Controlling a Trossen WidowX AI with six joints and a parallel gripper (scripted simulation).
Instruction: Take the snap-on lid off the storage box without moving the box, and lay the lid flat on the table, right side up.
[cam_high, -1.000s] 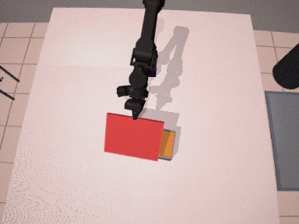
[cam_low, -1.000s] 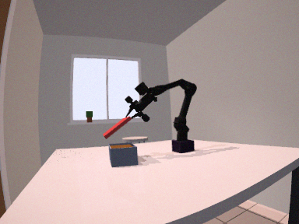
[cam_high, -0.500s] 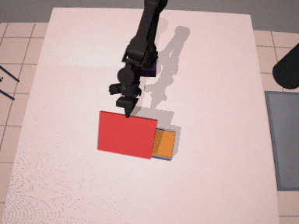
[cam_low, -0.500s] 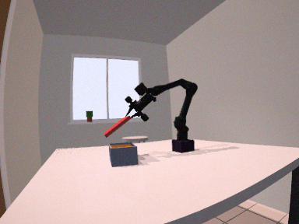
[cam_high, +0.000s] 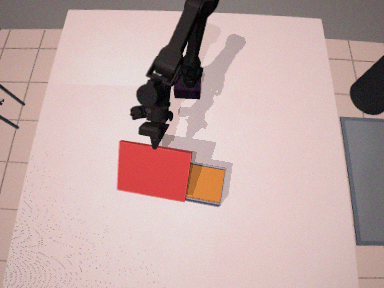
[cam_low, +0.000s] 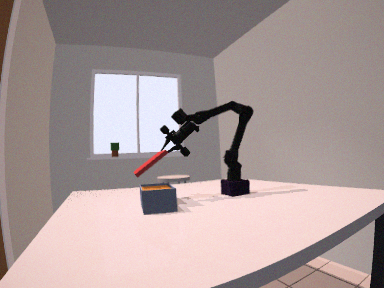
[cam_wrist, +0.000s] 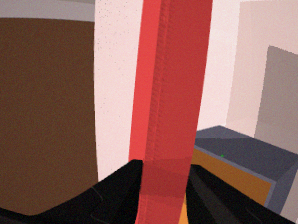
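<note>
My gripper tip is 7 cm short of the red lid, 4 cm above it and 1 cm to the left of it. Round my gripper tip: storage box 19 cm below, 13 cm to the left, 8 cm ahead.
</note>
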